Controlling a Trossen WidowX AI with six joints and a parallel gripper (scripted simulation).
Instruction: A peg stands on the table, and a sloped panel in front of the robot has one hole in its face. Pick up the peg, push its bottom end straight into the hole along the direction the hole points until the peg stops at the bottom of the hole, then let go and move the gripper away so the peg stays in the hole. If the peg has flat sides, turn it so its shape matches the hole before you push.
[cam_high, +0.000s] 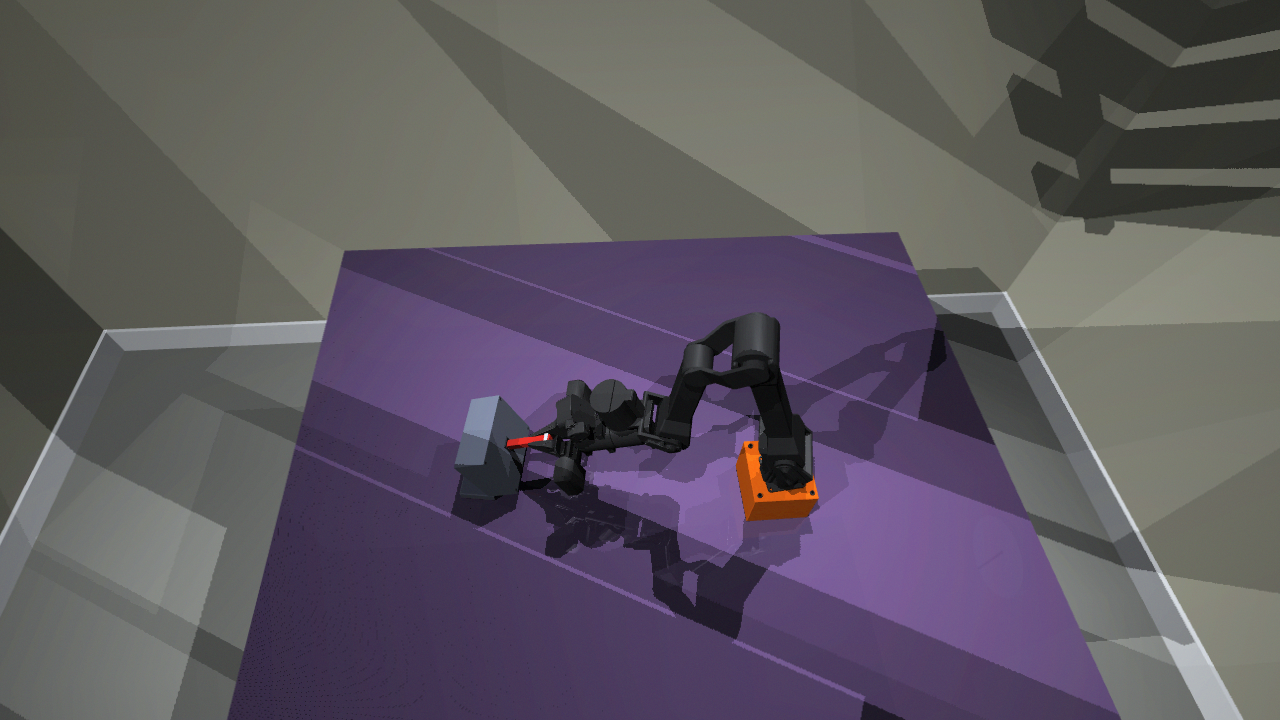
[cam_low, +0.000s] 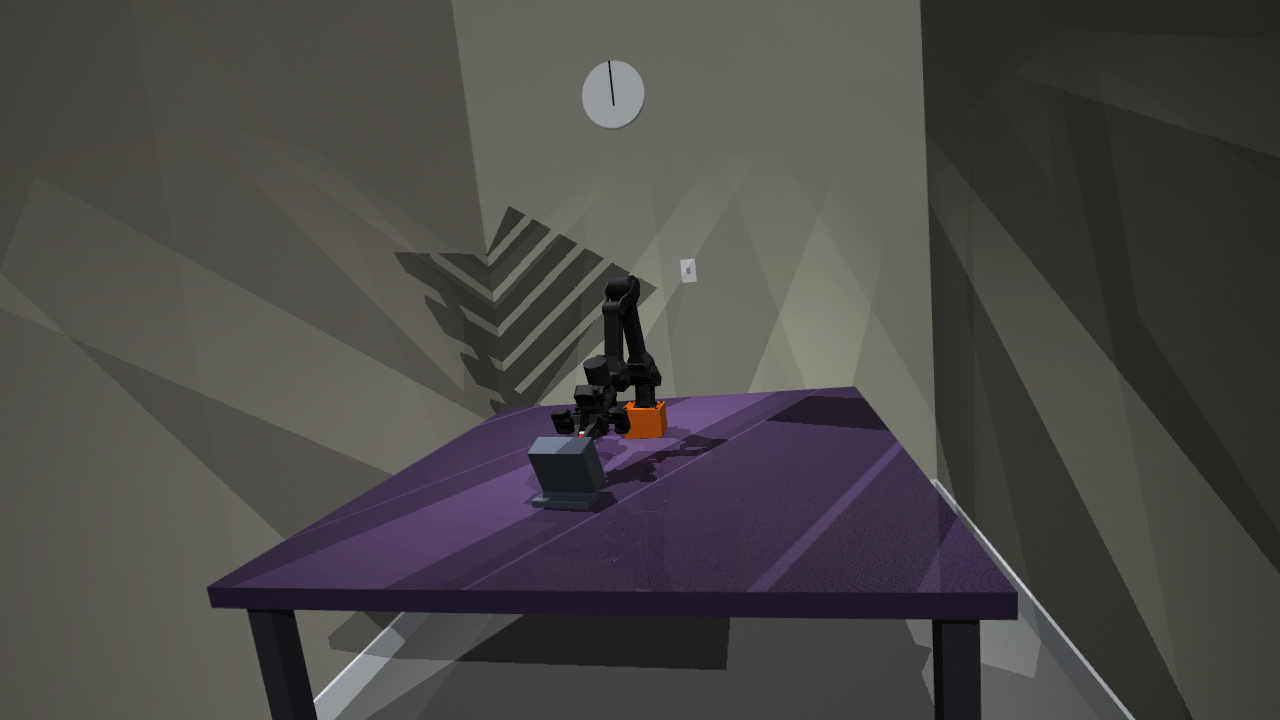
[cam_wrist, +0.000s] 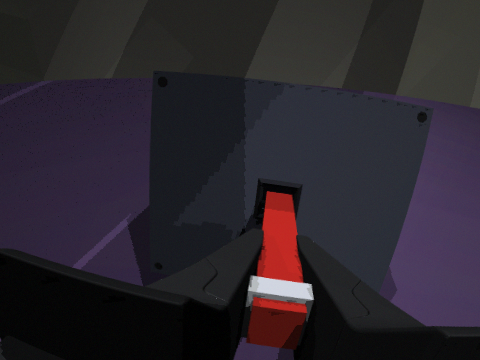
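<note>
My gripper tip is now 60 mm short of the grey sloped panel, 30 mm above it and 20 mm to the left of it. Also, from my gripper tip: red square peg (20 mm behind, 10 mm above); then foot (90 mm below, 90 mm ahead, 20 mm to the right).
</note>
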